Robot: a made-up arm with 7 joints.
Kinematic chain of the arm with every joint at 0, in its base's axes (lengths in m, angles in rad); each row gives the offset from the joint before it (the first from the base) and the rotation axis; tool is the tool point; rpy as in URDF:
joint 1: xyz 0 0 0.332 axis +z
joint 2: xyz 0 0 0 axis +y
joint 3: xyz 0 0 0.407 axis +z
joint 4: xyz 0.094 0 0 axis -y
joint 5: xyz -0.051 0 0.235 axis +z
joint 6: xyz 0 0 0 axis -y
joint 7: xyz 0.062 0 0 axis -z
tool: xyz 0 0 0 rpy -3.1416 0 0
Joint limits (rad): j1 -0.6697..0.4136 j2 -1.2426..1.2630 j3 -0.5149..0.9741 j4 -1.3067..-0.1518 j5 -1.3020..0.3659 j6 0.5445..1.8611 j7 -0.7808..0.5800
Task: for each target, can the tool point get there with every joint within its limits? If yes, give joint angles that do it. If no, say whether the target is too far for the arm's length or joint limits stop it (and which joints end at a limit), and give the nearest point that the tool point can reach.
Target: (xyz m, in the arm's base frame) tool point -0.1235 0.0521 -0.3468
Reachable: no: joint limits stop it (at a limit: joint 1, joint 2, joint 4, joint 6) | nearest point 0.4889 0.2744 0.1441 | short by 0.816 m
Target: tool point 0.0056 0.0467 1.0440
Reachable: yes | joints 0.0897 -0.2786 0.2672 -0.5386 -0.7941 1.3466 0.3643
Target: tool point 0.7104 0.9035 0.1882
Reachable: no: too far | nearest point 0.4823 0.4857 0.3186 | short by 0.494 m
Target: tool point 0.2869 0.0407 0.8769
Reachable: yes | joints -0.5799 -0.1351 0.6510 -1.2066 -0.4829 0.6447 -0.1212
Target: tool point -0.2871 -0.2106 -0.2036
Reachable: no: joint limits stop it (at a limit: joint 1, joint 2, joint 3, joint 4, joint 6) | nearest point 0.3173 -0.4770 0.1855 | short by 0.767 m
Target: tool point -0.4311 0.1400 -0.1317
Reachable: no: joint limits stop it (at a limit: joint 2, joint 3, joint 4, joint 6) | nearest point -0.6308 0.2049 0.5901 | short by 0.752 m
